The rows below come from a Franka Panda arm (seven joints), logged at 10 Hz.
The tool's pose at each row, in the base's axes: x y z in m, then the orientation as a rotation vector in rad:
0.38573, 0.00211, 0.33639, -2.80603, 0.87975, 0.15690
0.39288, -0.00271, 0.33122, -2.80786, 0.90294, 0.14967
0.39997, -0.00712, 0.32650, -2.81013, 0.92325, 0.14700
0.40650, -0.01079, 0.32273, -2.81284, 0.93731, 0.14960
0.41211, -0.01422, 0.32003, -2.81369, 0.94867, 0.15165
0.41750, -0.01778, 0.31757, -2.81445, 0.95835, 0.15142
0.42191, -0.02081, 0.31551, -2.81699, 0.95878, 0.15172
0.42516, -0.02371, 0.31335, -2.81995, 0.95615, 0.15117
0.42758, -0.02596, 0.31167, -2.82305, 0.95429, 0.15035
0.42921, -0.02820, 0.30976, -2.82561, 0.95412, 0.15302
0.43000, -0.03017, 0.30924, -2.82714, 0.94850, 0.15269
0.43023, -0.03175, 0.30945, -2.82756, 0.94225, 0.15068
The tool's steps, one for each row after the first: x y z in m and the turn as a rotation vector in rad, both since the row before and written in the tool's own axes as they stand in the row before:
0.00934, 0.00057, 0.00369, -0.00529, 0.00856, 0.01440
0.00896, 0.00006, 0.00342, -0.00629, 0.00544, 0.01269
0.00792, -0.00046, 0.00271, -0.00658, 0.00137, 0.00884
0.00688, -0.00033, 0.00175, -0.00413, 0.00073, 0.00734
0.00674, -0.00018, 0.00150, -0.00307, 0.00186, 0.00612
0.00559, -0.00009, 0.00127, -0.00247, 0.00070, -0.00013
0.00461, 0.00053, 0.00144, -0.00185, 0.00089, -0.00223
0.00350, 0.00048, 0.00113, -0.00211, 0.00122, -0.00177
0.00290, 0.00099, 0.00140, -0.00295, -0.00085, -0.00039
0.00187, 0.00112, 0.00012, 0.00012, -0.00014, -0.00390
0.00108, 0.00108, -0.00050, 0.00170, 0.00045, -0.00422

